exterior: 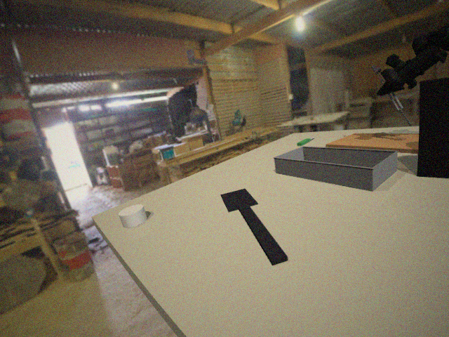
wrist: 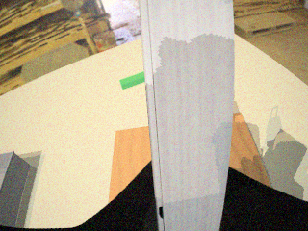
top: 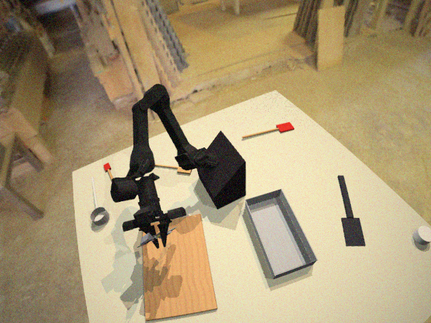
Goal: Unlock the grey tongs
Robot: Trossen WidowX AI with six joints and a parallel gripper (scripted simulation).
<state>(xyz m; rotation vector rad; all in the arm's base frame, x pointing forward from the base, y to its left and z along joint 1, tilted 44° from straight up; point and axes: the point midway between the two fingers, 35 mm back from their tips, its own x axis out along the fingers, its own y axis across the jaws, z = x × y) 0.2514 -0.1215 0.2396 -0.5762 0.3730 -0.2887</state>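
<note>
My gripper tip is 1 cm past the wooden board and 18 cm above it. The rest, counted from my gripper tip: grey roasting tin: 3 cm ahead, 38 cm to the left, 16 cm below; red spatula: 47 cm behind, 65 cm to the left, 18 cm below; black spatula: 8 cm ahead, 69 cm to the left, 19 cm below.
</note>
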